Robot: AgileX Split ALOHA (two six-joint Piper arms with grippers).
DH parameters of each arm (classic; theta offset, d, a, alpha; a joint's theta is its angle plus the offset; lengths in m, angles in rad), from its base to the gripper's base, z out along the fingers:
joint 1: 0 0.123 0 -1.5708
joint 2: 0.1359 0 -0.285 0
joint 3: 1.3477 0 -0.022 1.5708
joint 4: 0 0.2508 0 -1.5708
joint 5: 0 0 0.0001 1.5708
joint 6: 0 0.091 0 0
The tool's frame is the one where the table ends.
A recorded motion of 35 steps. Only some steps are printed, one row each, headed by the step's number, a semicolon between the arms.
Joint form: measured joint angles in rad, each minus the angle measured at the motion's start. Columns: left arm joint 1, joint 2, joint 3, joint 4, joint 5, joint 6; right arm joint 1, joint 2, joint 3, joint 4, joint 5, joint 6.
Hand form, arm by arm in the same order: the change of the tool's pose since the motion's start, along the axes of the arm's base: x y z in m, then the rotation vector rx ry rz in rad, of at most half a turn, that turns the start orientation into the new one. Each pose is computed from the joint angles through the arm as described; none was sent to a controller.
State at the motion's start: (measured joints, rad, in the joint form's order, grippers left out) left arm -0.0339 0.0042 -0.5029 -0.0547 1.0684 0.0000; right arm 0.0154 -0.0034 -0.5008 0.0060 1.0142 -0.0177
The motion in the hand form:
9: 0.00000 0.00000 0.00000 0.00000 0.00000 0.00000; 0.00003 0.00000 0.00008 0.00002 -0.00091 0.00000
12: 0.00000 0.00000 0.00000 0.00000 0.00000 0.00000; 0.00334 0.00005 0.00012 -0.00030 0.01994 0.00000
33: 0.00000 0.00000 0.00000 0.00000 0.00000 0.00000; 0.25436 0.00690 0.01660 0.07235 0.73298 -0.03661
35: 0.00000 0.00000 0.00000 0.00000 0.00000 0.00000; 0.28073 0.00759 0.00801 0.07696 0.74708 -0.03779
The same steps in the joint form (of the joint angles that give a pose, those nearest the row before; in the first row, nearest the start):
9: 0.0000 0.0000 0.0000 0.0000 0.0000 0.0000; 0.0000 0.0000 0.0000 0.0000 -0.0009 0.0000
12: 0.0000 0.0000 0.0000 0.0000 0.0000 0.0000; 0.0000 0.0209 0.0000 0.0000 -0.0009 0.0000
33: 0.0000 0.0000 0.0000 0.0000 0.0000 0.0000; 0.0000 1.3098 -0.5331 0.0399 -0.0457 0.0602
35: 0.0000 0.0000 0.0000 0.0000 0.0000 0.0000; 0.0000 1.4111 -0.5931 0.0447 -0.0731 0.0602

